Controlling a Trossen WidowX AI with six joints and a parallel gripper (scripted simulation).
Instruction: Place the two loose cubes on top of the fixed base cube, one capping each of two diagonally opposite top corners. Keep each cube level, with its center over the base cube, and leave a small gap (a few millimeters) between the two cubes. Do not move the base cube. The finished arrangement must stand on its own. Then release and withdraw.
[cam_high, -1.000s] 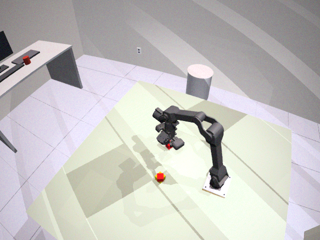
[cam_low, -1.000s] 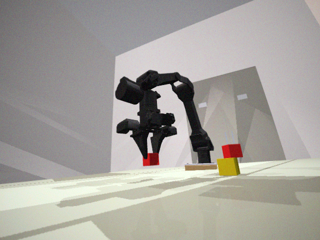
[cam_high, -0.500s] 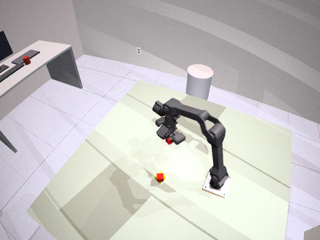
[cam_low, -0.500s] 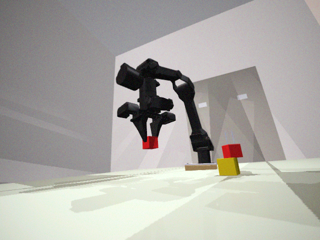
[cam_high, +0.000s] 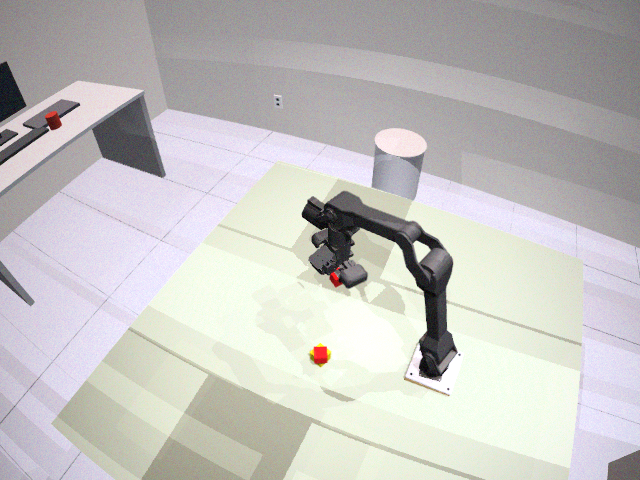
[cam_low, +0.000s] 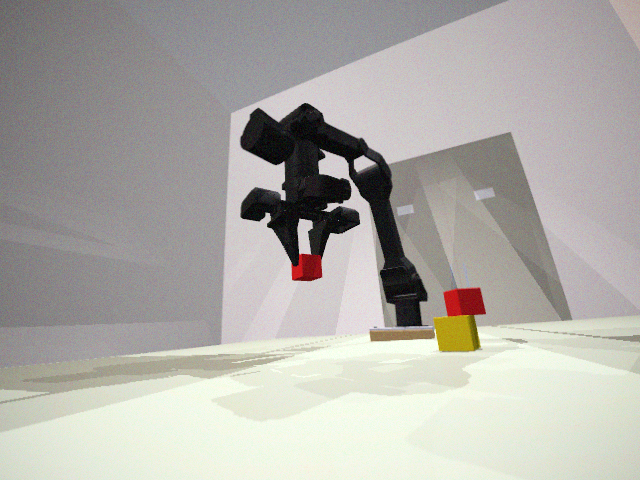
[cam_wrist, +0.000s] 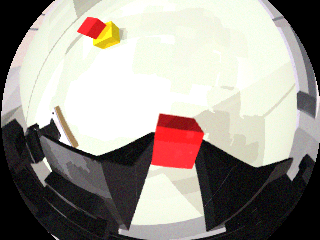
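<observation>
My gripper tip is 19 cm to the right of the yellow cube, 11 cm above it and 1 cm past it.
</observation>
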